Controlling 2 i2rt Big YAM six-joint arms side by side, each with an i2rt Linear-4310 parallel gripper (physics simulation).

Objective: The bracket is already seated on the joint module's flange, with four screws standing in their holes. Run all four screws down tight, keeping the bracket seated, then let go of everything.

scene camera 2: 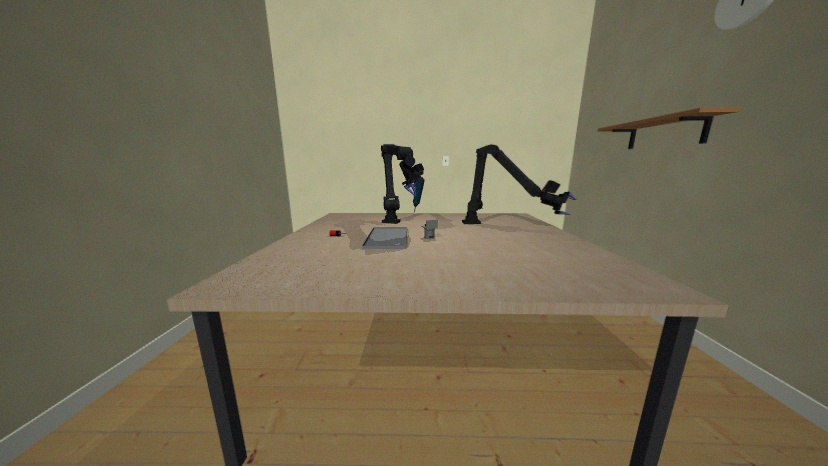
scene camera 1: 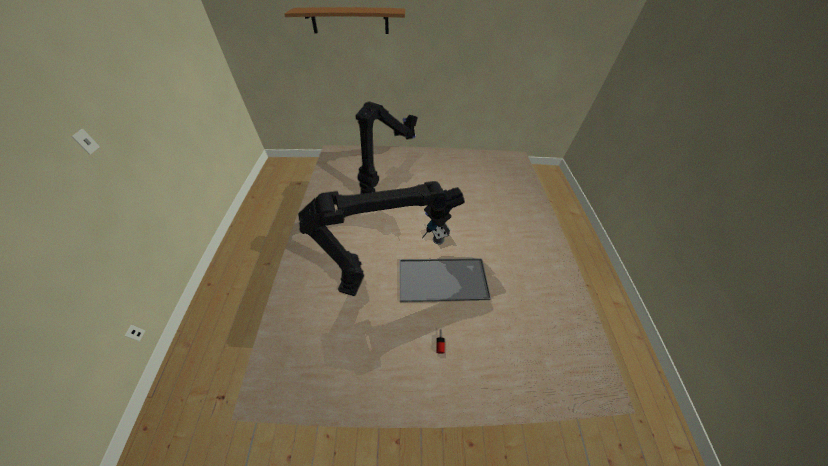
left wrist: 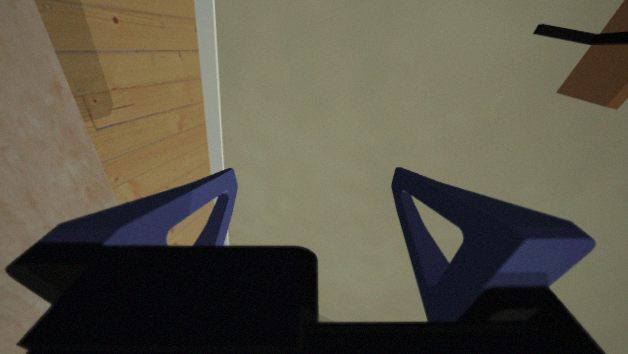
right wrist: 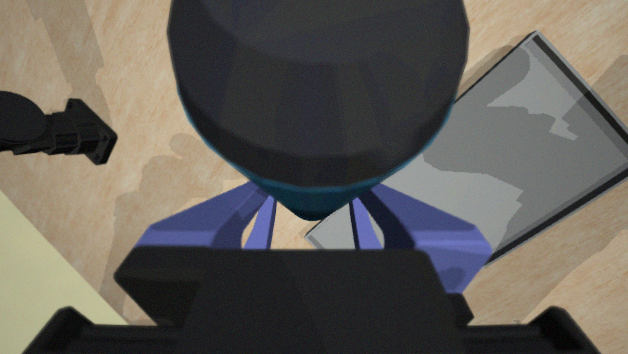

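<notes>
The pale bracket sits on top of the small grey joint module beyond the tray. The screws are too small to tell how deep they sit. My right gripper is shut on a teal and black power screwdriver. Its thin bit points down and is clear of the bracket, higher and to its left in scene camera 2. The bit is hidden in the right wrist view. My left gripper is open and empty, raised far from the bracket.
A shallow grey tray lies beside the joint module. A red and black screwdriver lies on the table past the tray. A black arm base shows at the left of the right wrist view.
</notes>
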